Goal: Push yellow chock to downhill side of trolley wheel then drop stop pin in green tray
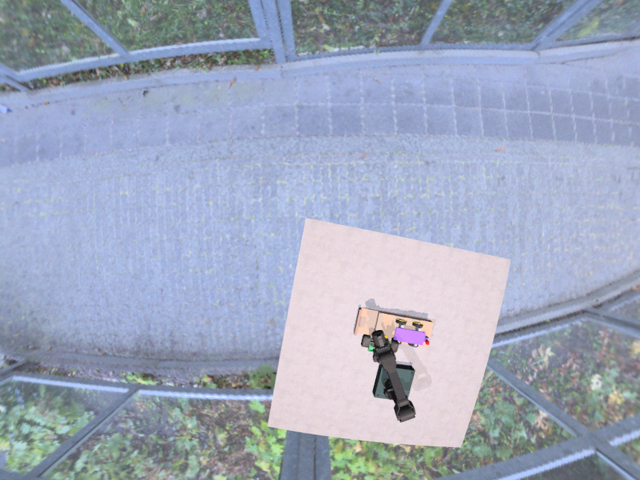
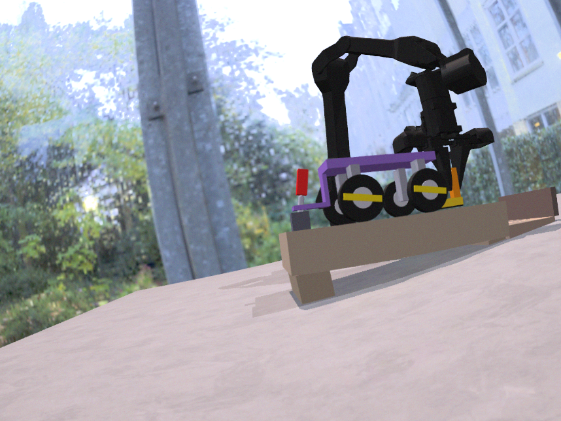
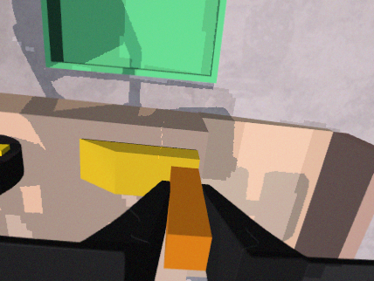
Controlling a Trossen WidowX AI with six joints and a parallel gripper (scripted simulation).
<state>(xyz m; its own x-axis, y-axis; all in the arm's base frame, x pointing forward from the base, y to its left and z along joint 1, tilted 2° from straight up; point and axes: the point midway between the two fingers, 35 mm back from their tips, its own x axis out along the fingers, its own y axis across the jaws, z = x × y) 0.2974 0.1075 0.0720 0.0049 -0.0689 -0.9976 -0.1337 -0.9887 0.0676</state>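
Right now my gripper tip is 27 cm to the left of the red-headed stop pin and 4 cm below it. Also, from my gripper tip: green tray (9 cm below, 9 cm behind, 4 cm to the right); then tan ramp (15 cm to the right, 4 cm below, 4 cm ahead); then purple trolley (16 cm to the right, 3 cm ahead, 3 cm above).
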